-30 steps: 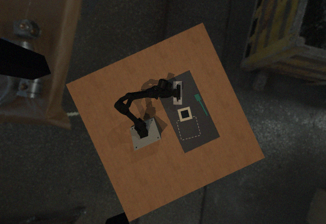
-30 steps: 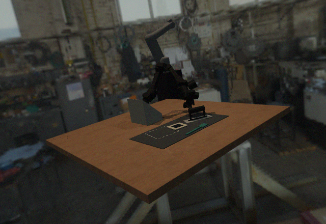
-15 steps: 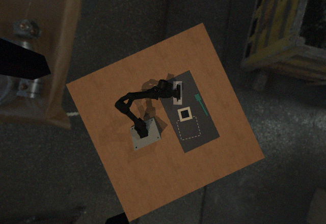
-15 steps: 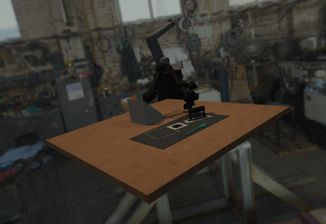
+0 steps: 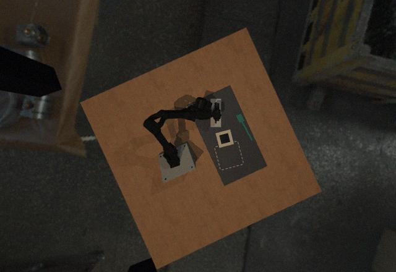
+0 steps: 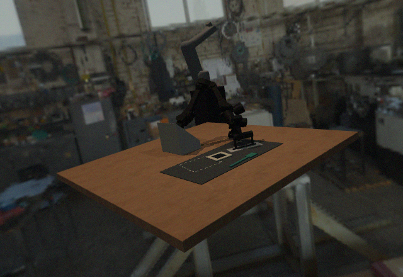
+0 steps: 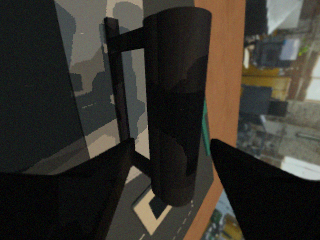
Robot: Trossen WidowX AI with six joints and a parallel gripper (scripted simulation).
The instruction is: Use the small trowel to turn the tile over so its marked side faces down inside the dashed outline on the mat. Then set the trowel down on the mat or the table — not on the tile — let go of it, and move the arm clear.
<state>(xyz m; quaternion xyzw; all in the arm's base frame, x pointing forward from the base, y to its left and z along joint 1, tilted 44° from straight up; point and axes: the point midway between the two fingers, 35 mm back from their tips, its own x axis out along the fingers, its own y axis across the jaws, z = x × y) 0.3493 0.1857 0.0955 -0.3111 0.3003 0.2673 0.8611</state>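
My gripper tip is now 3 cm above the trowel and 1 cm past it. Also, from my gripper tip: green flat tool 16 cm ahead, 13 cm to the right, 6 cm below; tile 17 cm to the right, 6 cm below.
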